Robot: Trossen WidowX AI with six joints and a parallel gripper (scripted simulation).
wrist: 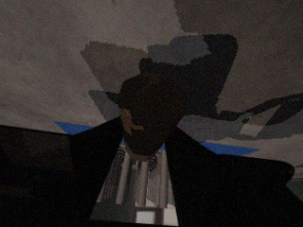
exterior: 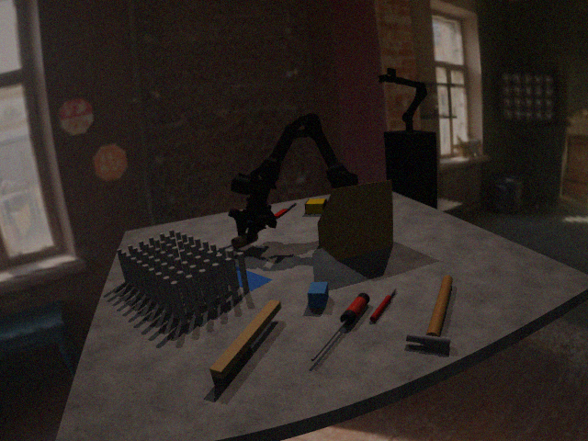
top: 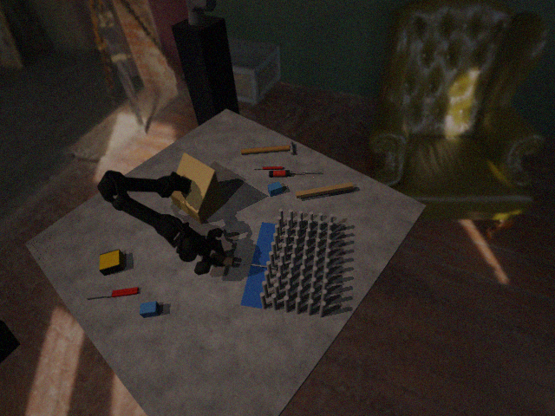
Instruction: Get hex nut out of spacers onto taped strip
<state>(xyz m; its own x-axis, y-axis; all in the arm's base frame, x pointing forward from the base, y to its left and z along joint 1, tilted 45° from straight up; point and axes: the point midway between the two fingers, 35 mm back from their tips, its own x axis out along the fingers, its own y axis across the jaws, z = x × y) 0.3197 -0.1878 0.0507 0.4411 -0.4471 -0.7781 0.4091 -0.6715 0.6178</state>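
Now: the blue taped strip 110 mm ahead of my gripper tip, 90 mm to the left of it and 30 mm below it. The rest, counted from my gripper tip: brown-handled hook tool: 90 mm ahead, 40 mm to the left; yellow block: 390 mm behind, 260 mm to the right, 10 mm below.
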